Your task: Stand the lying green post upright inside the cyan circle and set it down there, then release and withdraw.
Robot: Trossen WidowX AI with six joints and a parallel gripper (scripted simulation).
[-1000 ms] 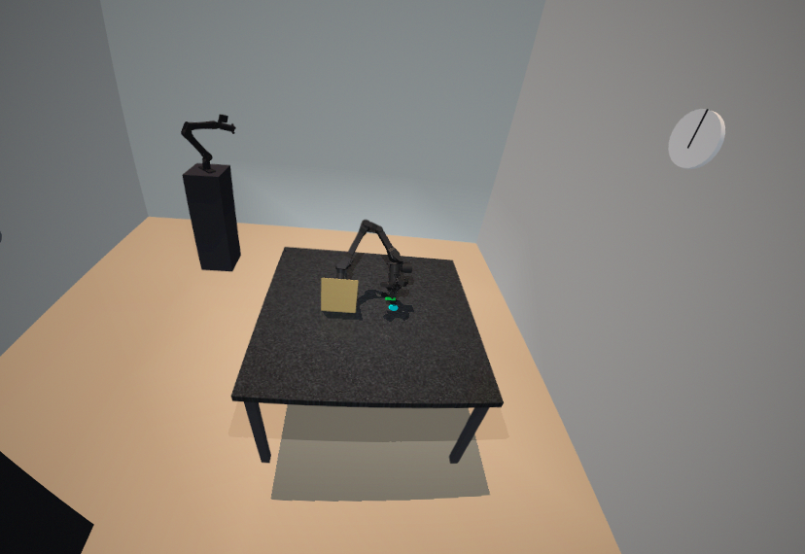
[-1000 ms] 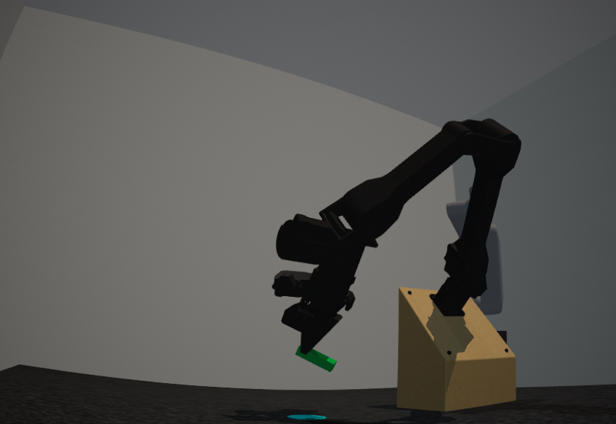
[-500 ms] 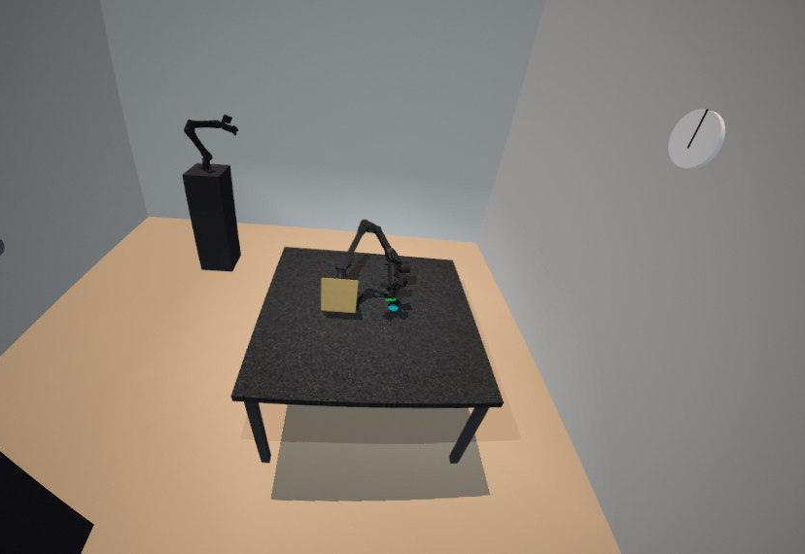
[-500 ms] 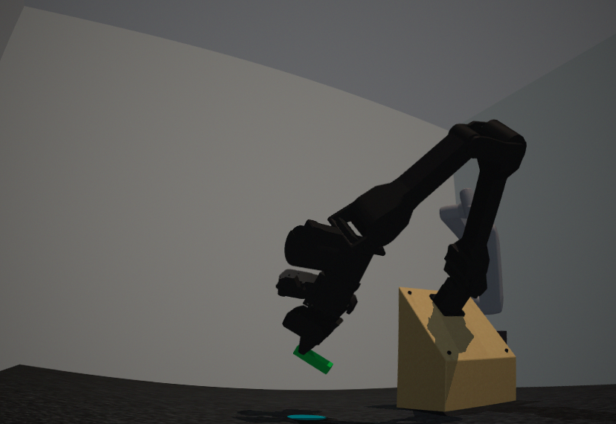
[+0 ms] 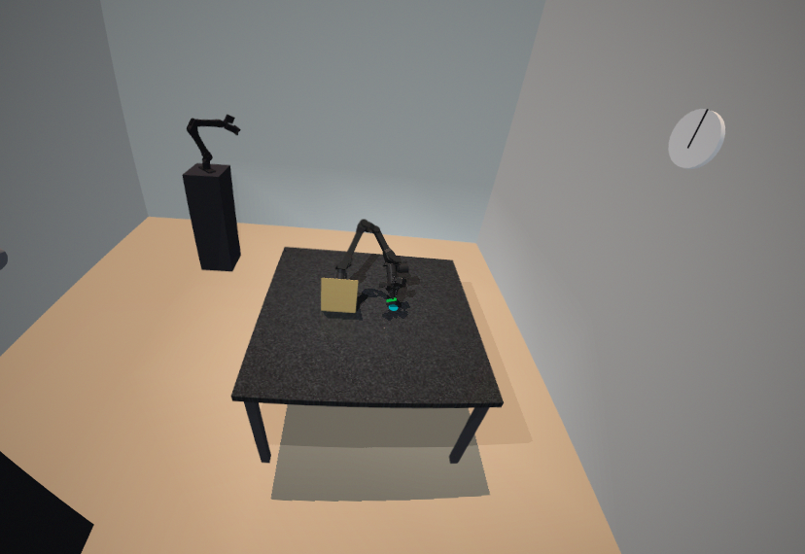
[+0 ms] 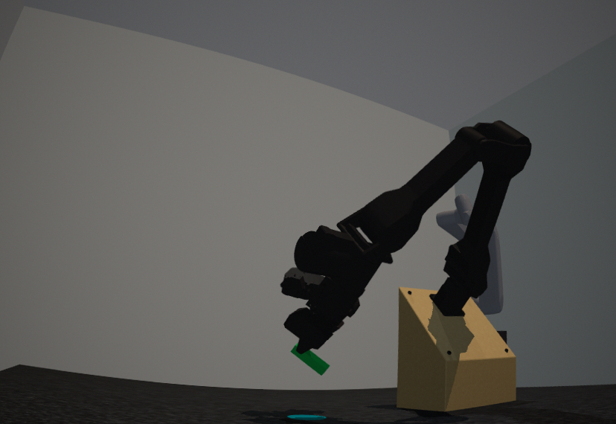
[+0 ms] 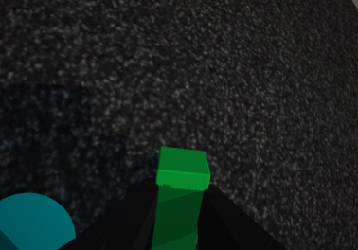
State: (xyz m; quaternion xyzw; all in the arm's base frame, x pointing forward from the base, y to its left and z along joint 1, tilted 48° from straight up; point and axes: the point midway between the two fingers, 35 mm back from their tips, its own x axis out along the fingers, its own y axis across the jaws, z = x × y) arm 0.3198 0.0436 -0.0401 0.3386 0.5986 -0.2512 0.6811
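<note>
Now: the cyan circle 110 mm below my gripper tip, 50 mm to the left of it and 10 mm ahead of it. Also, from my gripper tip: green post: 10 mm to the left, 10 mm below, 10 mm behind.
</note>
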